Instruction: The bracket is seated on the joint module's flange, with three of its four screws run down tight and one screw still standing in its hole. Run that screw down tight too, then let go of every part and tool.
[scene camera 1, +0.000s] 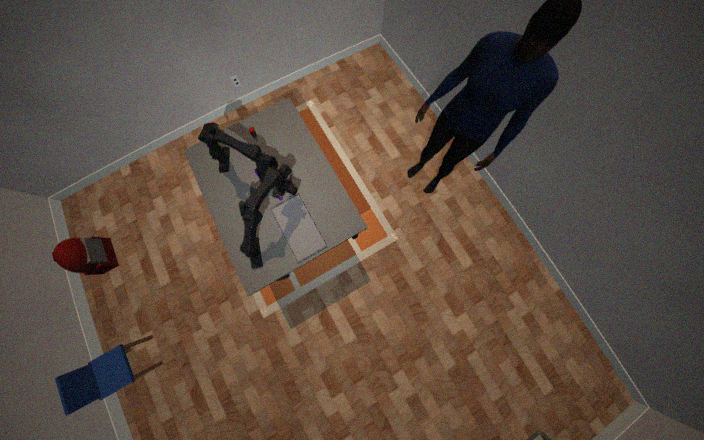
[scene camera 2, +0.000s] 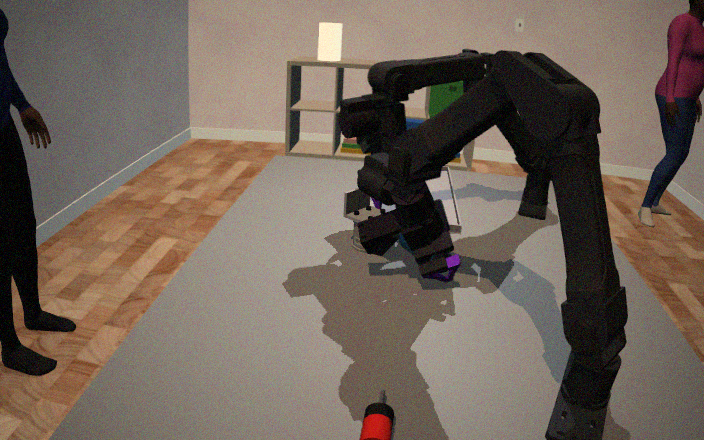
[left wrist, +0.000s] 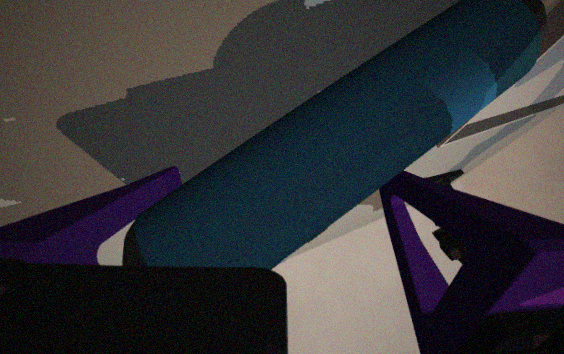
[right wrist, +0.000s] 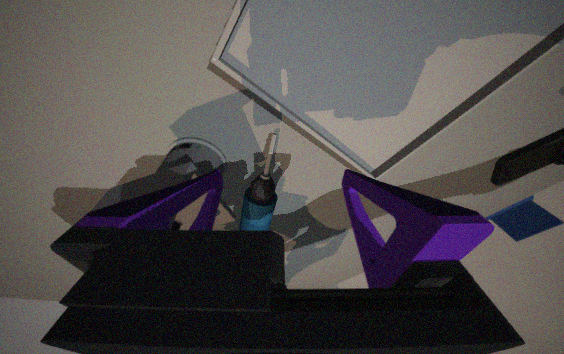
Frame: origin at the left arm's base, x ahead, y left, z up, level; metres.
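Where they show: left gripper, fingertip midpoint: (scene camera 2: 442, 259) (left wrist: 281, 177); right gripper, fingertip midpoint: (right wrist: 282, 176); left arm's base, origin of the base link: (scene camera 1: 224, 159) (scene camera 2: 582, 398); right arm's base, origin of the base link: (scene camera 1: 255, 252) (scene camera 2: 533, 204).
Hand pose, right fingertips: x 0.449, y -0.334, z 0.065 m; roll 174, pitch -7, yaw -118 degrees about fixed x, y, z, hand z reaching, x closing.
Things, the pixels of their top centre, and the offset from my right fingertips. Level surfaces: height alone.
- joint module, middle of its top: (scene camera 2: 369, 215) dx +0.018, dy +0.090, dz -0.001 m
- blue-handled driver, middle of its top: (left wrist: 482, 174) (right wrist: 256, 246) dx -0.081, dy +0.079, dz +0.001 m
- red driver, middle of its top: (scene camera 2: 380, 407) (scene camera 1: 252, 132) dx -0.224, dy +0.509, dz -0.031 m
- table, its level: dz -0.065 m
The bracket (scene camera 2: 356, 204) stands on the joint module (scene camera 2: 358, 239), left of the dark wrists in scene camera 2. Several dark screw heads show on it; which one stands up, and how high, is not clear. A blue-handled driver (left wrist: 300, 150) (right wrist: 257, 216) crosses between the wide-open fingers of my left gripper (left wrist: 281, 177) (scene camera 2: 441, 272), not clamped. In the right wrist view its thin bit points up the picture, beyond the open, empty fingers of my right gripper (right wrist: 282, 172). The right gripper is mostly hidden behind the left arm in scene camera 2.
A red driver (scene camera 1: 251, 130) (scene camera 2: 377, 422) stands at the near end of the table (scene camera 2: 207, 332). A pale, low-rimmed tray (scene camera 1: 302, 228) (right wrist: 295, 121) lies beyond the grippers. The two arms cross closely above the module. A person (scene camera 1: 498, 93) stands beside the table.
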